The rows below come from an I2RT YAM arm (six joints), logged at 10 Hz.
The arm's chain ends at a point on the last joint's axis. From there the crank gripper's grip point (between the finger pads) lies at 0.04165 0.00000 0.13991 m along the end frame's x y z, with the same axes.
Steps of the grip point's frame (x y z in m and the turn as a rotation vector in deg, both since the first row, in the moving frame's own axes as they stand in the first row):
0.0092, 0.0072, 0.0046, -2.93, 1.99, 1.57
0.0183, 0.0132, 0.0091, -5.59, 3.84, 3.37
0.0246, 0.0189, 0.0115, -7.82, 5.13, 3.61
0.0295, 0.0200, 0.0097, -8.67, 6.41, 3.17
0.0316, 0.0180, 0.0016, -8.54, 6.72, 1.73
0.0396, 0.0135, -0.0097, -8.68, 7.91, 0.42
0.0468, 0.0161, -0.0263, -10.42, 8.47, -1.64
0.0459, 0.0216, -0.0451, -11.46, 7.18, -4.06
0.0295, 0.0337, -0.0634, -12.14, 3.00, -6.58
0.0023, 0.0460, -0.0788, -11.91, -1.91, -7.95
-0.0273, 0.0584, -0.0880, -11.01, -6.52, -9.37
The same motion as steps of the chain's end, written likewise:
0.0045, -0.0011, 0.0063, -2.93, 1.99, 1.57
0.0095, -0.0030, 0.0130, -5.59, 3.84, 3.37
0.0130, -0.0028, 0.0172, -7.82, 5.13, 3.61
0.0149, -0.0034, 0.0170, -8.67, 6.41, 3.17
0.0159, -0.0039, 0.0091, -8.54, 6.72, 1.73
0.0209, -0.0075, -0.0010, -8.68, 7.91, 0.42
0.0264, -0.0071, -0.0165, -10.42, 8.47, -1.64
0.0280, -0.0020, -0.0363, -11.46, 7.18, -4.06
0.0209, 0.0097, -0.0584, -12.14, 3.00, -6.58
0.0053, 0.0225, -0.0777, -11.91, -1.91, -7.95
-0.0129, 0.0368, -0.0899, -11.01, -6.52, -9.37

